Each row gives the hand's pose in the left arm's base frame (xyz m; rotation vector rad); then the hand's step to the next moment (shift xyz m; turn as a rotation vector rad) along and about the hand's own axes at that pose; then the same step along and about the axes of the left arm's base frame.
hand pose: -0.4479 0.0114 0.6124 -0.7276 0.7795 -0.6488
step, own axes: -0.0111 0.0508 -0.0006 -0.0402 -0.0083 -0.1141
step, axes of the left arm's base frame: 0.0058 0.0377 -0.0354 -0.1153 -0.0128 -0.0353
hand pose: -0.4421 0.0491 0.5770 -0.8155 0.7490 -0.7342
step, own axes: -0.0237 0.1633 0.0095 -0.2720 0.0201 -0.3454
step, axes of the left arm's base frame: 0.0398 0.1010 -0.1246 -0.4157 0.1031 -0.1010
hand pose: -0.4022 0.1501 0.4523 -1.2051 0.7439 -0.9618
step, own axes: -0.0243 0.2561 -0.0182 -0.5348 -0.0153 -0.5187
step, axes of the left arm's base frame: 0.0267 0.0335 -0.2543 -0.6874 0.2659 -0.1100
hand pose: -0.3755 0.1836 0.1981 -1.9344 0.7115 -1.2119
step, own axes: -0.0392 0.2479 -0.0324 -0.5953 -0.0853 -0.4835
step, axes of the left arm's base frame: -0.0630 -0.1228 -0.2121 -0.6746 0.3627 -0.0939
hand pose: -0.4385 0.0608 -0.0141 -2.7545 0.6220 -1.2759
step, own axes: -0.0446 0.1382 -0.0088 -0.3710 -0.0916 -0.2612
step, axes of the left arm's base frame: -0.0793 -0.1091 -0.0545 -0.3777 0.2562 -0.0772
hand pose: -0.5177 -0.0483 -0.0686 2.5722 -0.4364 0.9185
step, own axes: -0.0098 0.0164 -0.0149 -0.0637 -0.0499 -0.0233
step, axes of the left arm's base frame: -0.0219 -0.0063 0.0082 -0.0394 0.0646 -0.0369
